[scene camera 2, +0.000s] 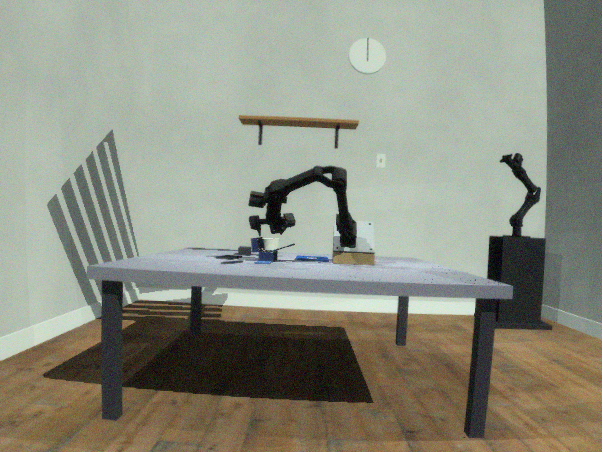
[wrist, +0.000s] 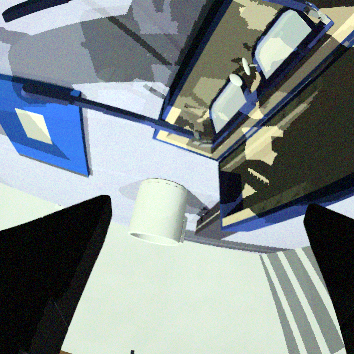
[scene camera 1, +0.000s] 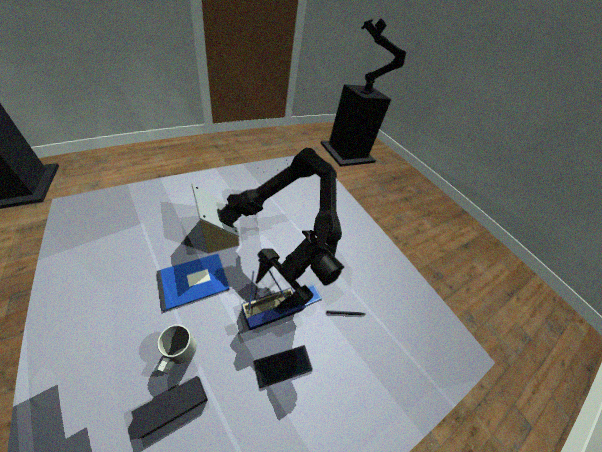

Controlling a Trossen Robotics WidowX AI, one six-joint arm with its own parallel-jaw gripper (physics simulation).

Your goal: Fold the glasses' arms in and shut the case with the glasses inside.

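Seen in the pictures: gripper, fingertip midpoint: (scene camera 2: pixel 270 235) (wrist: pixel 213 211) (scene camera 1: pixel 266 295); arm's base, origin of the base link: (scene camera 2: pixel 348 241) (scene camera 1: pixel 224 218).
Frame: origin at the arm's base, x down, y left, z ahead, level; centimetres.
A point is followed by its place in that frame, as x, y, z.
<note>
The open blue glasses case (scene camera 1: pixel 274 317) {0.3, 5.6, 39.6} (scene camera 2: pixel 268 256) {7.3, 14.9, 32.1} (wrist: pixel 220 45) {9.0, 6.3, 32.3} has a tan lining, and its lid (wrist: pixel 300 145) {4.2, 5.8, 38.7} stands open. The glasses (wrist: pixel 228 107) {7.2, 3.1, 34.7} lie in the case with their front beside the lid hinge. Both arms of the glasses are unfolded. One arm (wrist: pixel 125 114) (scene camera 2: pixel 286 246) reaches out past the case rim, and the tip of the other arm (wrist: pixel 35 7) shows at the top left of the wrist view. My gripper (scene camera 1: pixel 269 294) {-1.2, 5.2, 33.3} (scene camera 2: pixel 270 233) {-1.2, 5.2, 33.3} (wrist: pixel 213 211) {-1.2, 5.2, 33.3} is open and empty, above the case, its fingers apart from the glasses.
A white mug (scene camera 1: pixel 176 345) {8.8, -21.8, 36.0} (wrist: pixel 159 212) {4.3, -16.5, 36.3}, a blue book (scene camera 1: pixel 175 295) {8.8, -20.6, 20.5} (wrist: pixel 70 142) {8.8, -13.7, 21.8}, a black phone (scene camera 1: pixel 283 367) {8.8, 4.7, 51.3}, a dark box (scene camera 1: pixel 167 407) {6.1, -24.9, 50.7} and a pen (scene camera 1: pixel 345 313) {8.9, 29.6, 43.7} lie around the case. A small blue cloth (scene camera 1: pixel 314 296) {9.1, 22.3, 34.5} is beside it. An angled bracket (scene camera 1: pixel 220 242) {5.0, -3.2, 6.5} (scene camera 2: pixel 354 258) {7.1, 3.1, -2.9} stands by the arm's base.
</note>
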